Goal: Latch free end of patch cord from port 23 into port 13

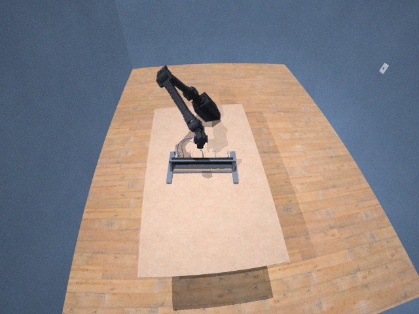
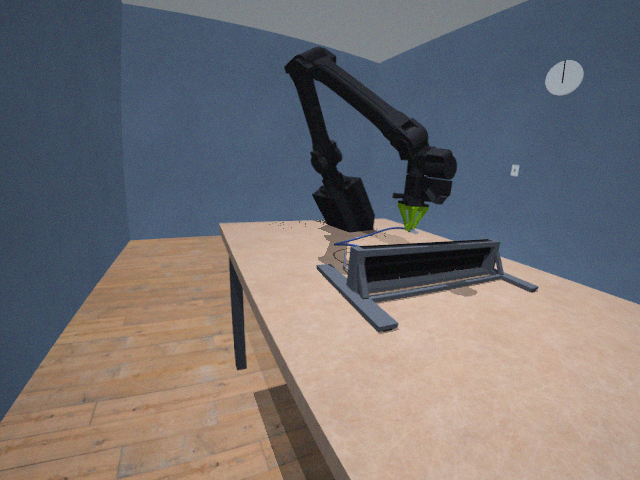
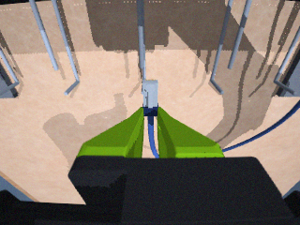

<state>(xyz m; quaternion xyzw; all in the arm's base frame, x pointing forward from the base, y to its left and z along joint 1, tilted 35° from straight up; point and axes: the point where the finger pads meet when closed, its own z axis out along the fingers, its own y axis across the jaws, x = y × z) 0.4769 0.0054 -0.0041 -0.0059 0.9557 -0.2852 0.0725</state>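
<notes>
Now: hand 20 mm short of the plug.
</notes>
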